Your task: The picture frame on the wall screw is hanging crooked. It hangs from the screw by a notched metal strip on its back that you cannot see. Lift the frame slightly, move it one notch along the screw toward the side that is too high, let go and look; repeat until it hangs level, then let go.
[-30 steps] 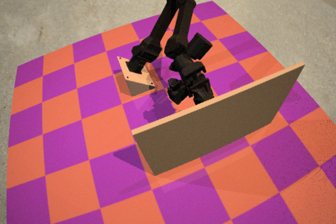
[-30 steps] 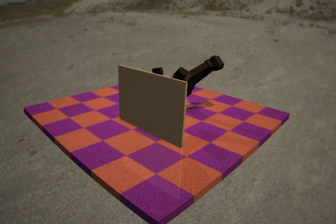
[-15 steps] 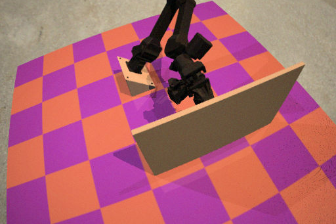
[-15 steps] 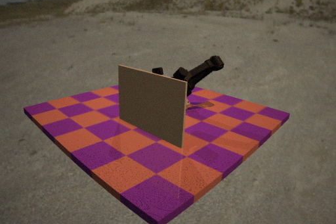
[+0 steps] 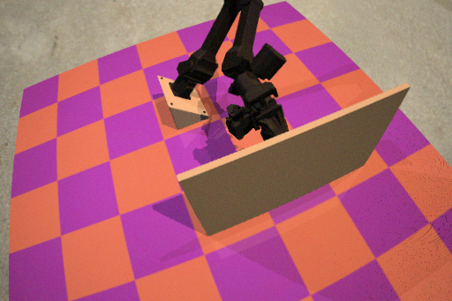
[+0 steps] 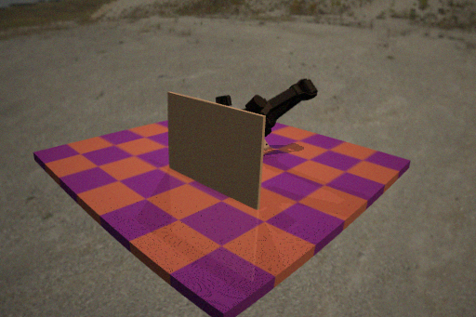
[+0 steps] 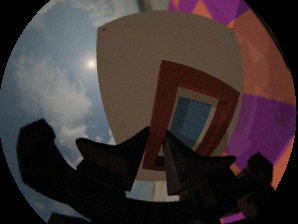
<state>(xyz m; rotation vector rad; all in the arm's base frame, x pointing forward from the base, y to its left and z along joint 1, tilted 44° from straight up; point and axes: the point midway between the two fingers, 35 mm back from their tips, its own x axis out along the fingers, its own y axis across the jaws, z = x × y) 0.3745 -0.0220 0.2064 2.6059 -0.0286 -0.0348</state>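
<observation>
Right now my gripper tip is 5 cm above the picture frame, 2 cm to the right of it and 1 cm short of it. Round my gripper tip: wall panel 7 cm below, 2 cm to the left, 2 cm ahead.
</observation>
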